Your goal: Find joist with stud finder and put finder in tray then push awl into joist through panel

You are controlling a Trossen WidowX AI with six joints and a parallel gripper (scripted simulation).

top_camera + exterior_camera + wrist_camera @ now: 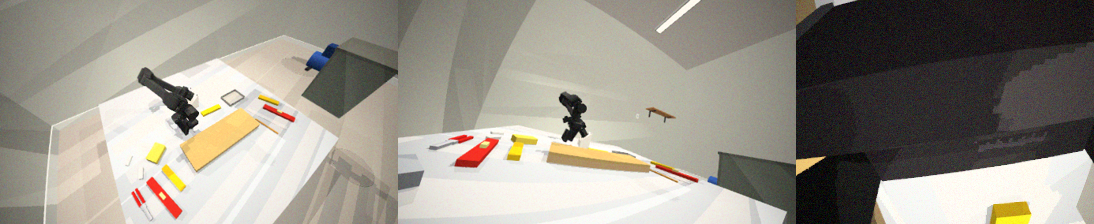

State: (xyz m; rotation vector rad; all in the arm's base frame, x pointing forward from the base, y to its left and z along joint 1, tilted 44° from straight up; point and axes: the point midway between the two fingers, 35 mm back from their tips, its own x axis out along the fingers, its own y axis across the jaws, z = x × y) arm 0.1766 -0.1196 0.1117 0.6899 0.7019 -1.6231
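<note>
The stud finder is 2 cm behind my gripper tip and 1 cm to the right of it. From my gripper tip the other things lie so: awl: 1 cm ahead, 2 cm to the left, 7 cm below; then orange pencil: 35 cm ahead, 42 cm to the left, 7 cm below; then grey-framed tray: 1 cm ahead, 46 cm to the left, 6 cm below.
</note>
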